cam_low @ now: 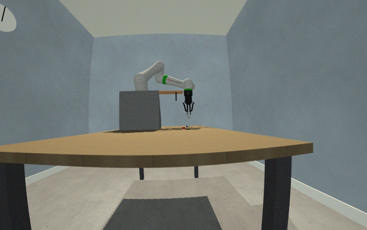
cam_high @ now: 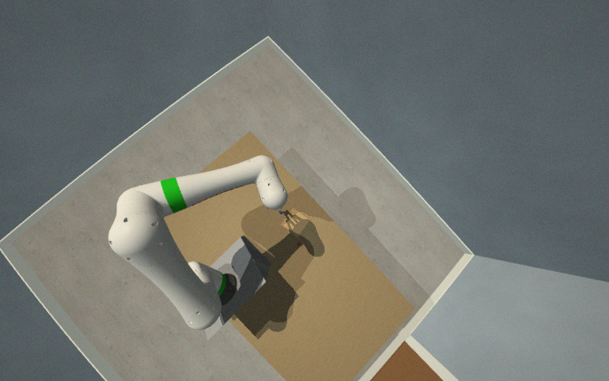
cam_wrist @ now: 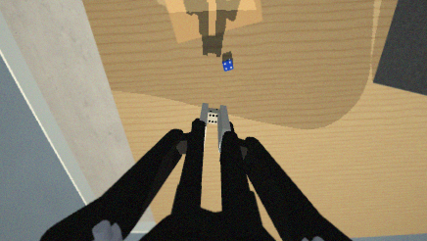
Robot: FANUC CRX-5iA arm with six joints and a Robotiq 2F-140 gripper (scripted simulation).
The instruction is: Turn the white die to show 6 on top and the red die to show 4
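The tan mat is 170 mm to the right of my hand, 130 mm below it and 10 mm ahead of it. Round my hand: blue die 130 mm below, 50 mm to the right, 30 mm behind; then white die 30 mm below; then red die 290 mm to the right, 130 mm below, 60 mm behind.
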